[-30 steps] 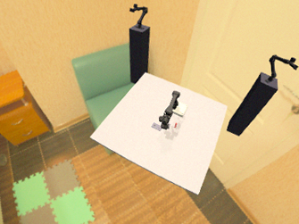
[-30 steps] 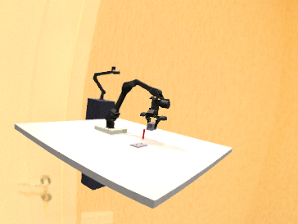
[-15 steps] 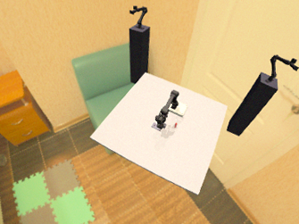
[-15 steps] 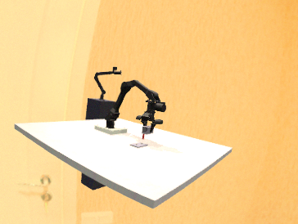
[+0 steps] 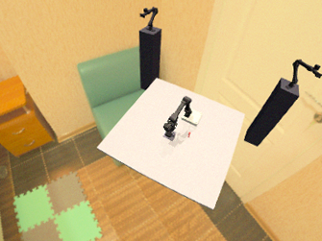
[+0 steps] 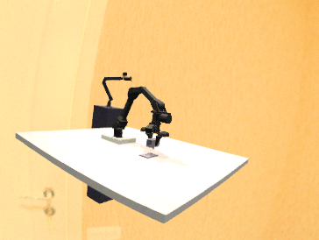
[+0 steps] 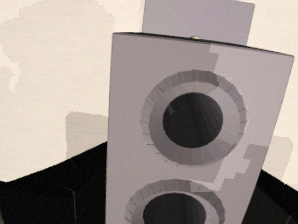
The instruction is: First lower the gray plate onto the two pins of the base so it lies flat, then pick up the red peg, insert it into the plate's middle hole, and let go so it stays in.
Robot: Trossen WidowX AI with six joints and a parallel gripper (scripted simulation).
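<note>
Now: the gray base 10 mm behind my gripper tip, 20 mm to the right of it and 70 mm below it. The rest, counted from my gripper tip: gray plate 30 mm above.
</note>
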